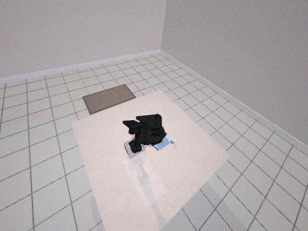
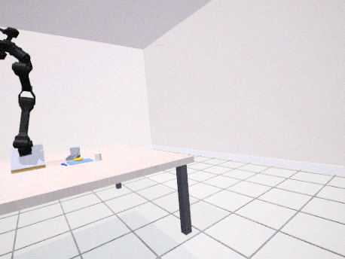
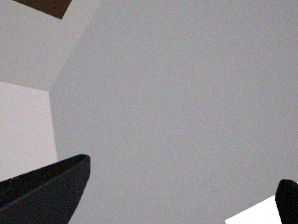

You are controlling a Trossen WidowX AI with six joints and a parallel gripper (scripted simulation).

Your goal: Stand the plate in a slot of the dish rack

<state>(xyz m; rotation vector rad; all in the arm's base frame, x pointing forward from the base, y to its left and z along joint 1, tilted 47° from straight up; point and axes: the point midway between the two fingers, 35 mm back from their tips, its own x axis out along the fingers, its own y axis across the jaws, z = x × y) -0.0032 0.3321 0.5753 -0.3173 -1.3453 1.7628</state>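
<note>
Right now my gripper tip is 75 cm above the yellow plate, 38 cm short of it and 6 cm to the right of it. From my gripper tip the other things lie so: white cup 74 cm below, 48 cm ahead, 4 cm to the right; dish rack 75 cm below, 39 cm ahead, 24 cm to the left; blue mat 77 cm below, 38 cm ahead, 5 cm to the left.
</note>
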